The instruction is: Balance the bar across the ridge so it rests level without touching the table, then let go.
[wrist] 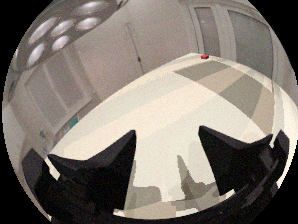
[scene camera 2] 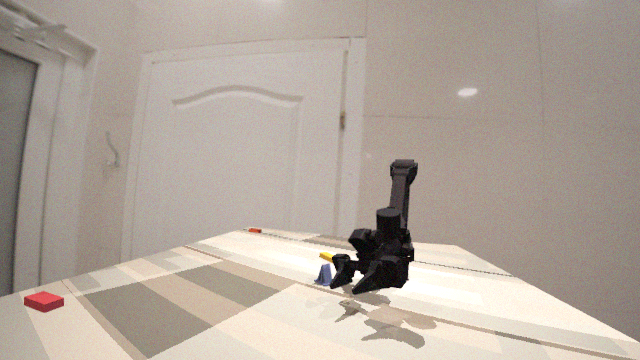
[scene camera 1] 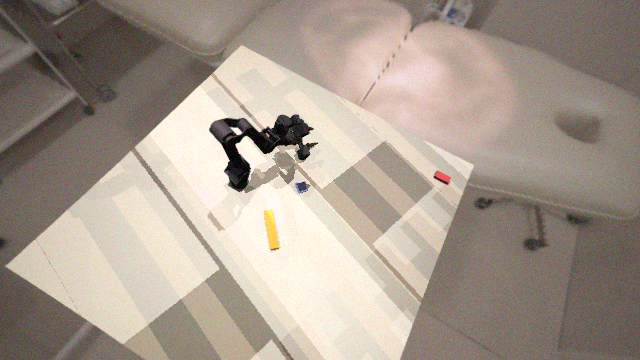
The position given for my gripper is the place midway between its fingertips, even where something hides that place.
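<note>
My gripper [scene camera 2: 341, 289] is open, and it holds nothing. The wrist view gives me that same gripper [wrist: 168, 132] too.
</note>
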